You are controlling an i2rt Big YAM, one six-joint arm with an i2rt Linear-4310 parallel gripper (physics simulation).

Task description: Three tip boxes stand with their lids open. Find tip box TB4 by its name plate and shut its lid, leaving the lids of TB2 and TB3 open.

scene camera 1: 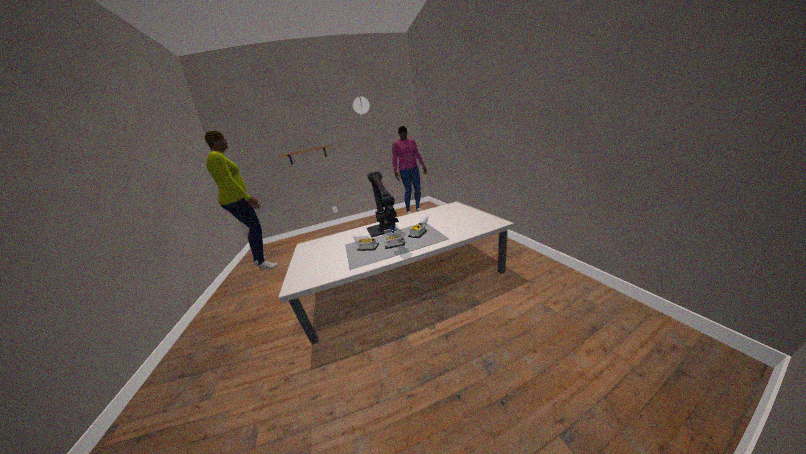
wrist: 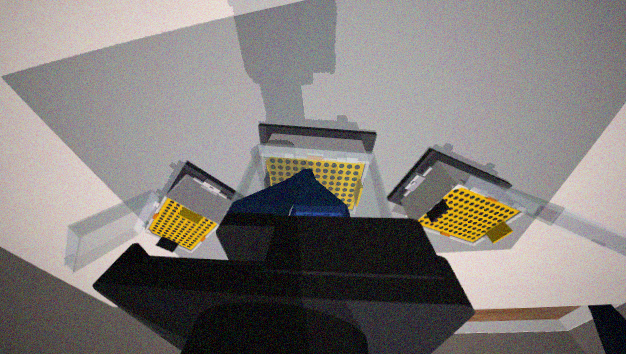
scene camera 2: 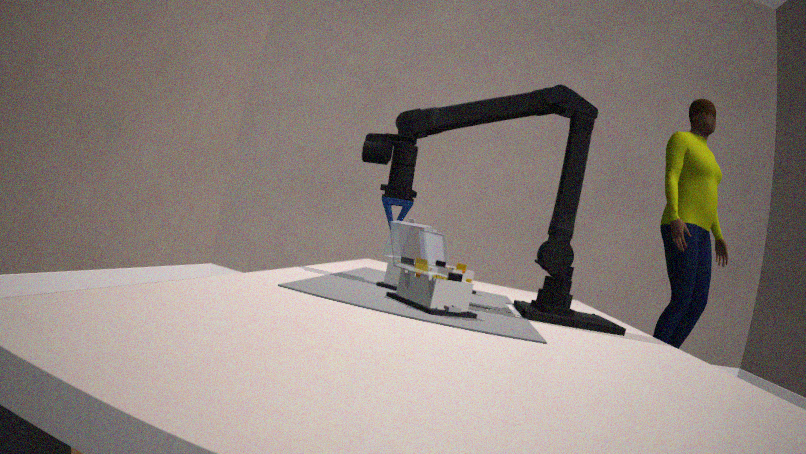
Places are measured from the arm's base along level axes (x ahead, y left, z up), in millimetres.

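Pixels of known places: gripper, between the fingertips: (scene camera 1: 393,232) (wrist: 307,176) (scene camera 2: 393,230); arm's base, origin of its link: (scene camera 1: 384,228) (scene camera 2: 551,311).
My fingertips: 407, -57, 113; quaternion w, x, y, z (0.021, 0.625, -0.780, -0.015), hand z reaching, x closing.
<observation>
Ahead of a thing's pixels: the offset from my fingertips to its top centre, as dx, dy, dz. "spot": to the spot under its first point. Level surfaces: height alone.
Three white tip boxes with yellow tip racks stand on the grey mat; no name plate is legible. In the wrist view, the left box (wrist: 182,224) (scene camera 1: 417,230) has its clear lid {spot: -48, +301, -23} (wrist: 105,232) open outward. The right box (wrist: 470,214) (scene camera 1: 367,244) (scene camera 2: 434,292) has its clear lid (wrist: 575,220) (scene camera 2: 414,239) open. The middle box {spot: -20, -25, -19} (wrist: 342,175) (scene camera 1: 394,241) has its clear lid (wrist: 379,187) tilted over the rack, partway down; its exact angle is unclear. My gripper (wrist: 307,176) is shut and empty, low over the middle box; its blue tips are partly hidden in scene camera 2, so contact is unclear.
The grey mat {dz -127} (scene camera 1: 360,260) (scene camera 2: 338,286) (wrist: 175,100) lies on the white table {dz -130} (scene camera 1: 479,218) (scene camera 2: 225,366). The neighbouring boxes stand close on both sides of the middle one. A person in yellow (scene camera 1: 228,180) (scene camera 2: 693,180) and one in pink (scene camera 1: 407,155) stand beyond the table.
</observation>
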